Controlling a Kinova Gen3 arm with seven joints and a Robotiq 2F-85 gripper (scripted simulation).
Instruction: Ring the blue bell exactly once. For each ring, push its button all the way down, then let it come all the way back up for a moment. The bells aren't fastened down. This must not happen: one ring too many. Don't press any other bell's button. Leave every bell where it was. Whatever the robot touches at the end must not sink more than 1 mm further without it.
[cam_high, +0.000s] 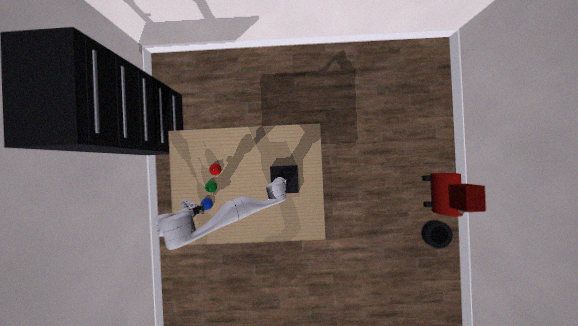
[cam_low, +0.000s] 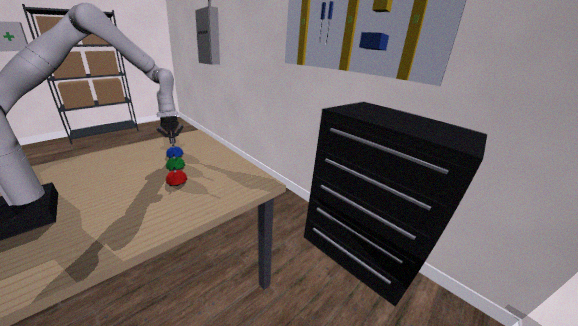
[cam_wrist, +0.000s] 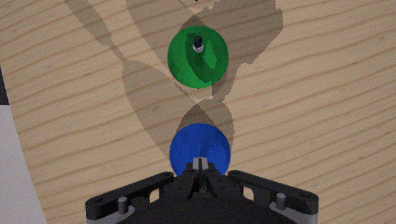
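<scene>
Right now my hand is 4 cm above the blue bell. Also, from my hand: red bell 26 cm to the right, 4 cm below, 4 cm behind; then green bell 13 cm to the right, 4 cm below, 2 cm behind.
</scene>
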